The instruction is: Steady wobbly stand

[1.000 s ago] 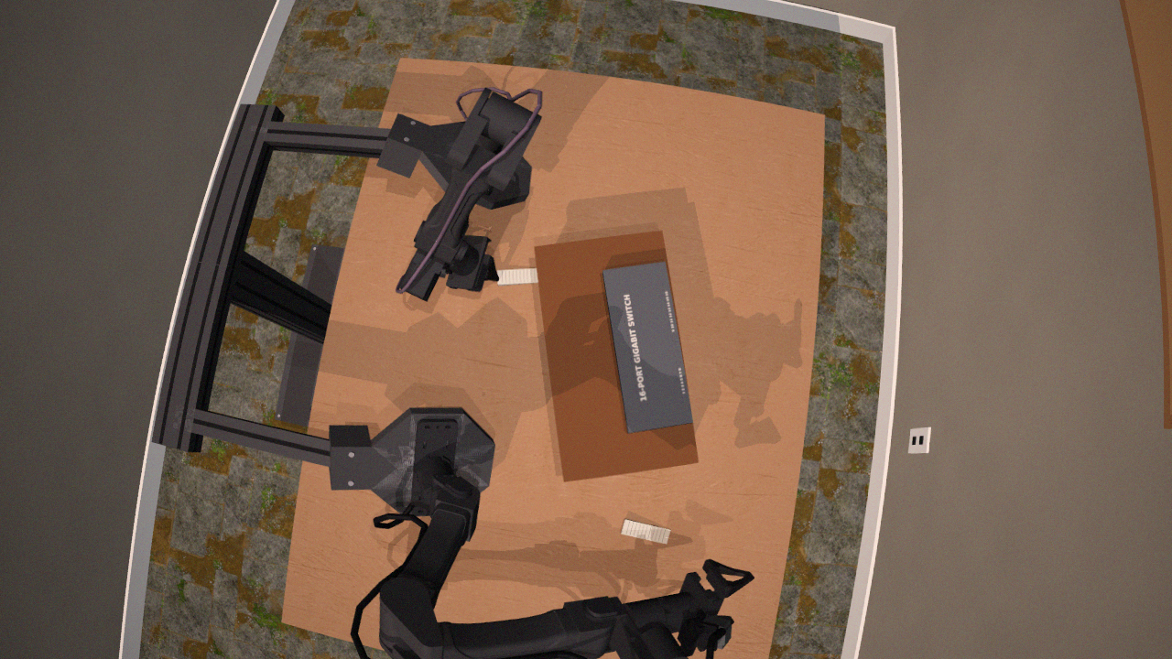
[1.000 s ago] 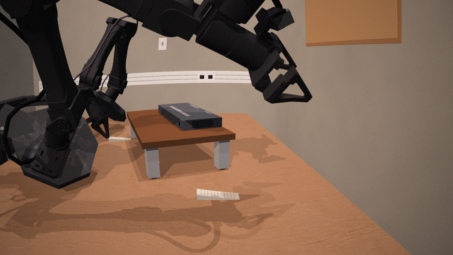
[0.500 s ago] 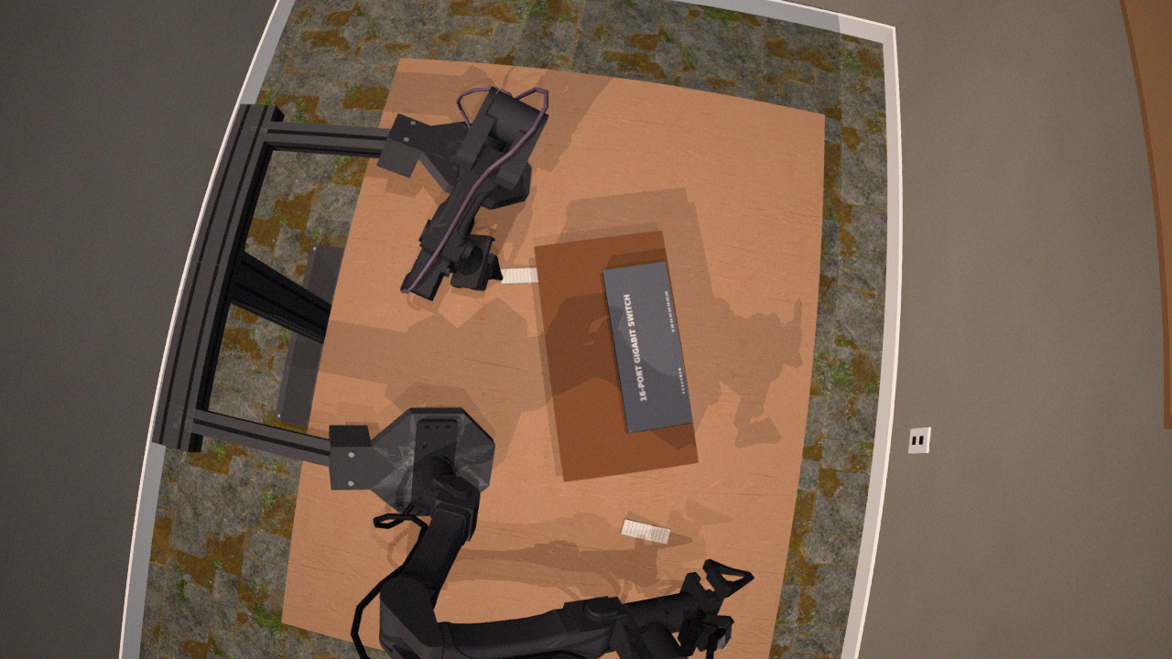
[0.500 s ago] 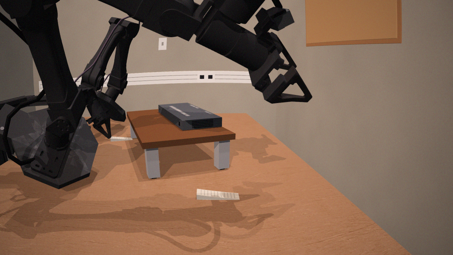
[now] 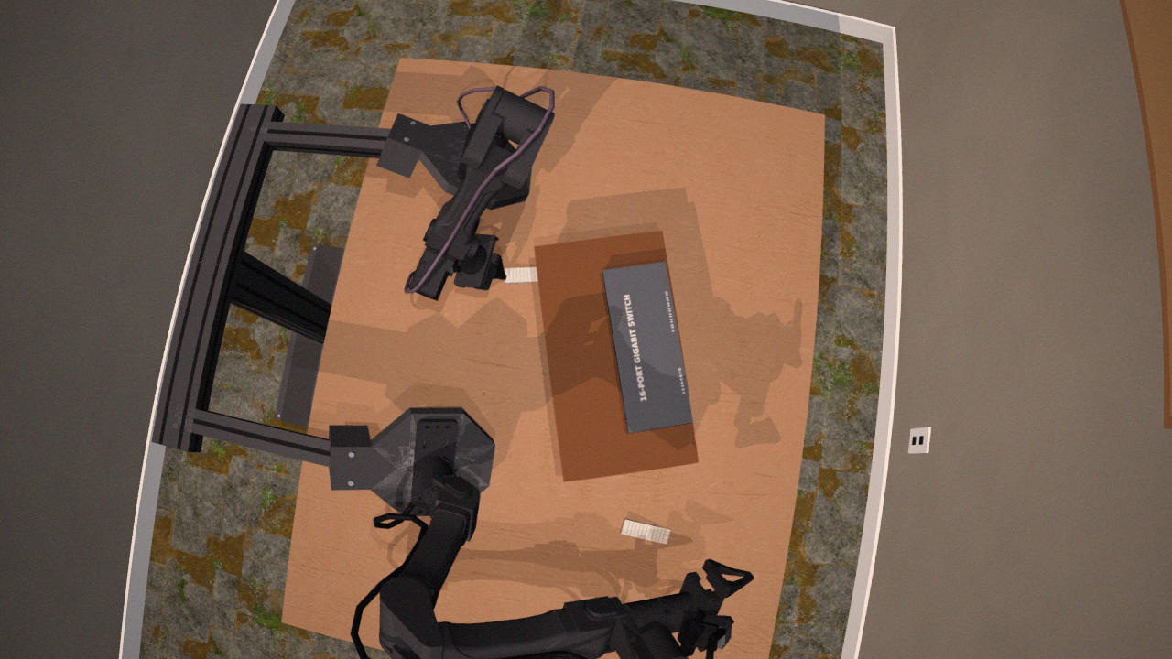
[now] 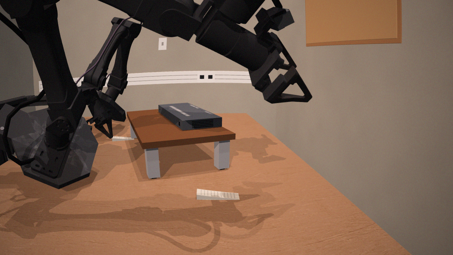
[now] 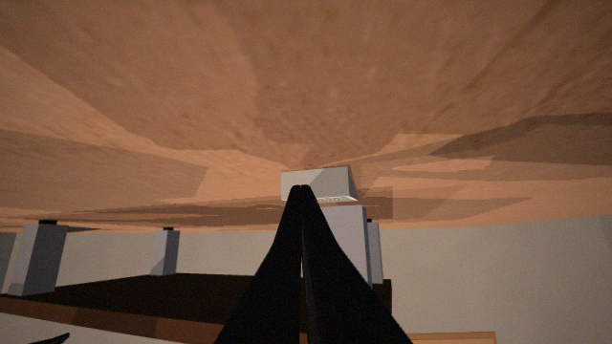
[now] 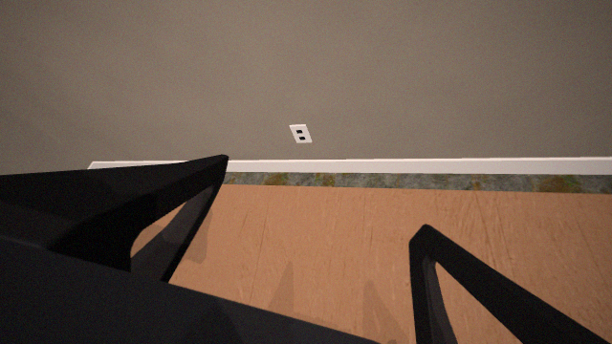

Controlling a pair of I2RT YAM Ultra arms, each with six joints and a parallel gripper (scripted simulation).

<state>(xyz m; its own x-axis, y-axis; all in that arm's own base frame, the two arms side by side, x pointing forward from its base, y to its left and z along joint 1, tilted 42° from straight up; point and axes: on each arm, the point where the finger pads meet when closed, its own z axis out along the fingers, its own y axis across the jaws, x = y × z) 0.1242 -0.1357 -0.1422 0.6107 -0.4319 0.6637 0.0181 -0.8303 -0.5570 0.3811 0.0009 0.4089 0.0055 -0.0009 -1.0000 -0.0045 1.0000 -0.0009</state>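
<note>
Now: the dark network switch 280 mm ahead of my left hand, 120 mm to the right of it and 100 mm above it. The rest, counted from my left hand: brown stand (230 mm ahead, 140 mm to the right, 30 mm above); then white wedge (330 mm ahead, 450 mm to the right, 10 mm below).
</note>
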